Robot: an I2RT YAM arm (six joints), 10 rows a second.
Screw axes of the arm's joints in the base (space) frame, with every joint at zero. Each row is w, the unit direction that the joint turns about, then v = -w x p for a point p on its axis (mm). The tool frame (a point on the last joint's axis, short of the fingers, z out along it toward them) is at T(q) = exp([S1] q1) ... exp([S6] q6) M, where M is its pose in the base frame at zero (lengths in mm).
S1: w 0 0 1 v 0 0 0
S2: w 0 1 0 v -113.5 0 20
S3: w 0 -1 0 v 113.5 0 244
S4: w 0 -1 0 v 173.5 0 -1
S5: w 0 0 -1 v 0 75 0
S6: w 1 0 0 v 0 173.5 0
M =
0 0 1 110.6
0 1 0 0
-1 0 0 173.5
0 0 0 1
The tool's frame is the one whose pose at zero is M.
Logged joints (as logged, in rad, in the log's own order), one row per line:
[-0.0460, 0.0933, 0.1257, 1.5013, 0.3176, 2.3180]
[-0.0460, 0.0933, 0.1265, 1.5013, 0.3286, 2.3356]
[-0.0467, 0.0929, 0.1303, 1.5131, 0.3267, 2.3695]
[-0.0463, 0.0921, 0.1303, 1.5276, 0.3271, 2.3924]
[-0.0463, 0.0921, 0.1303, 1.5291, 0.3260, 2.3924]
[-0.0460, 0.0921, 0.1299, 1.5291, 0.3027, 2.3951]
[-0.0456, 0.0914, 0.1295, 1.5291, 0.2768, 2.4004]
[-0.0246, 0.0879, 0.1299, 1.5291, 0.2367, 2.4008]
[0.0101, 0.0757, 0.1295, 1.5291, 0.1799, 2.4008]
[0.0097, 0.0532, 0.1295, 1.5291, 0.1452, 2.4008]
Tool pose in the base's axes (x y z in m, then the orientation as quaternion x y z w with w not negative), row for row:
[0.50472, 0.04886, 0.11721, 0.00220, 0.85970, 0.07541, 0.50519]
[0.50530, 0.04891, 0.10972, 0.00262, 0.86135, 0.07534, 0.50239]
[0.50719, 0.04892, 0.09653, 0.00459, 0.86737, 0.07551, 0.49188]
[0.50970, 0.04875, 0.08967, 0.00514, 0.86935, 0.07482, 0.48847]
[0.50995, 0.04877, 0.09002, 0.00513, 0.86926, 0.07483, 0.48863]
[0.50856, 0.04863, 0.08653, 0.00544, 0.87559, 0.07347, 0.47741]
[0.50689, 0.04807, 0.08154, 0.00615, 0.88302, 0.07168, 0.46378]
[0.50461, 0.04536, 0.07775, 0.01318, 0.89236, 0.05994, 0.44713]
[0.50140, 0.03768, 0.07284, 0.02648, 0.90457, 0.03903, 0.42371]
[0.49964, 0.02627, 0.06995, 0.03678, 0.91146, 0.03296, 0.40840]
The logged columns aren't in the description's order. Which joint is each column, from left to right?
Columns, left to right: q5, q1, q6, q3, q4, q2.
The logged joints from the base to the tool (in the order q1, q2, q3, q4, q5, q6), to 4 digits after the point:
[0.0933, 2.3180, 1.5013, 0.3176, -0.0460, 0.1257]
[0.0933, 2.3356, 1.5013, 0.3286, -0.0460, 0.1265]
[0.0929, 2.3695, 1.5131, 0.3267, -0.0467, 0.1303]
[0.0921, 2.3924, 1.5276, 0.3271, -0.0463, 0.1303]
[0.0921, 2.3924, 1.5291, 0.3260, -0.0463, 0.1303]
[0.0921, 2.3951, 1.5291, 0.3027, -0.0460, 0.1299]
[0.0914, 2.4004, 1.5291, 0.2768, -0.0456, 0.1295]
[0.0879, 2.4008, 1.5291, 0.2367, -0.0246, 0.1299]
[0.0757, 2.4008, 1.5291, 0.1799, 0.0101, 0.1295]
[0.0532, 2.4008, 1.5291, 0.1452, 0.0097, 0.1295]

